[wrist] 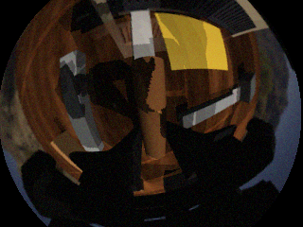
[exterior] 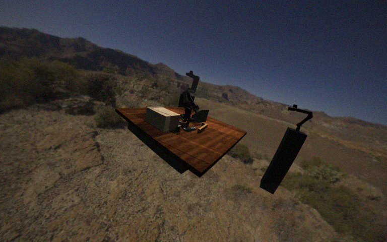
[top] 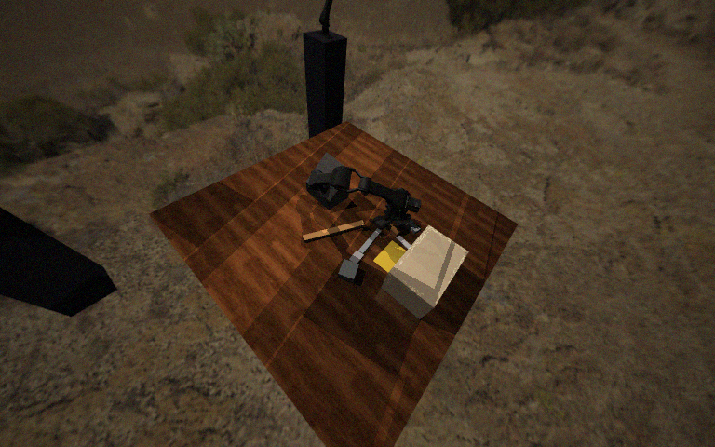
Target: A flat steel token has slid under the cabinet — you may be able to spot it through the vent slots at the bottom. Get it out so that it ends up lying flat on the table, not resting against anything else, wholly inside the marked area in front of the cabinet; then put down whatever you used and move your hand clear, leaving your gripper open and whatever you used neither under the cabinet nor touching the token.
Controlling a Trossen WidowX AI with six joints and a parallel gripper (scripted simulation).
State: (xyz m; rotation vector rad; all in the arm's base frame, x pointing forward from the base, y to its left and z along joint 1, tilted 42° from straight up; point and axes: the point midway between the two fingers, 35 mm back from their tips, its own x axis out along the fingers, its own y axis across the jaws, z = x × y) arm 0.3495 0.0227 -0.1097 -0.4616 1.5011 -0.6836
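Now: the grey bar 5 cm ahead of my gripper tip and 10 cm to the left of it. From my gripper tip the other things lie so: steel token (28 cm ahead, 9 cm to the right, 1 cm below); then wooden stick (16 cm behind, 20 cm to the right); then grey scraper (18 cm to the right).
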